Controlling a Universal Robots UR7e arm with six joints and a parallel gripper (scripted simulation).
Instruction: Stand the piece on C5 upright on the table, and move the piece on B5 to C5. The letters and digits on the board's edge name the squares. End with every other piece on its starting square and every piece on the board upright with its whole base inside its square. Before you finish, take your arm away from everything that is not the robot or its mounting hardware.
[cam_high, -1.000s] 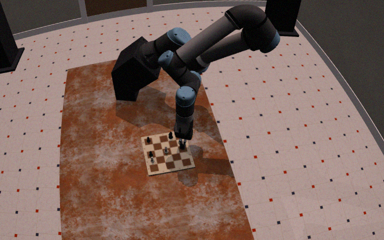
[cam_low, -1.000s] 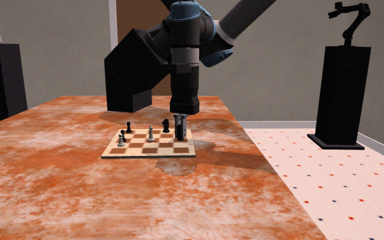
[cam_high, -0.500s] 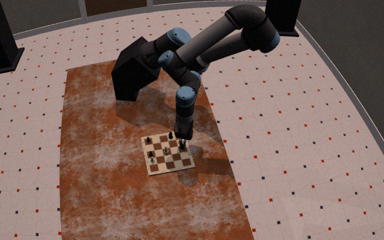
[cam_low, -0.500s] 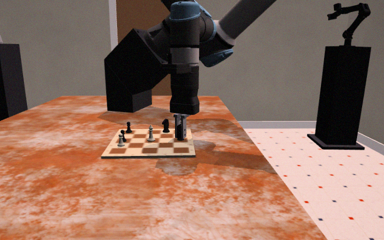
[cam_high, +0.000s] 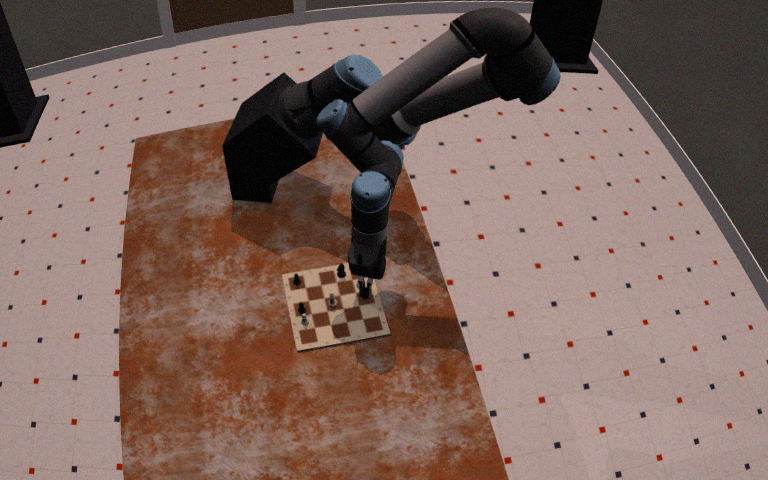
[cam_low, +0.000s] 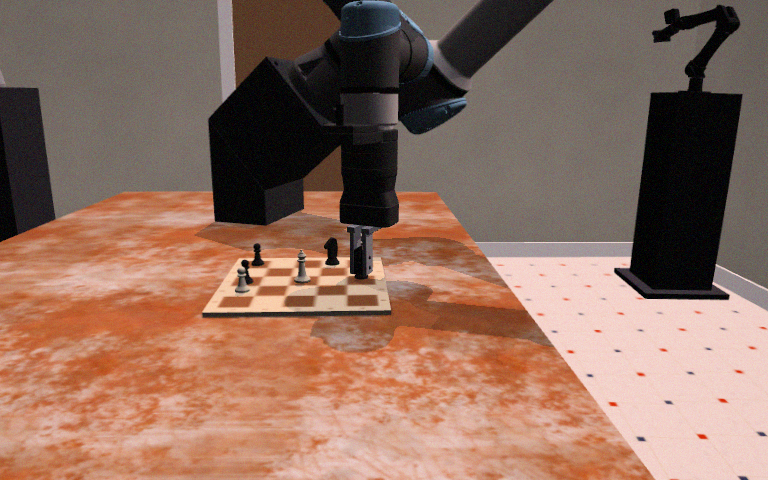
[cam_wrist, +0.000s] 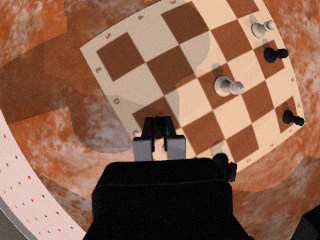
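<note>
The white queen lies 3 cm behind my hand. Round my hand: black knight 7 cm behind, 5 cm to the right, 1 cm below; then chessboard 1 cm ahead, 8 cm to the right, 3 cm below; then white bishop 1 cm ahead, 8 cm to the right, 1 cm below.
</note>
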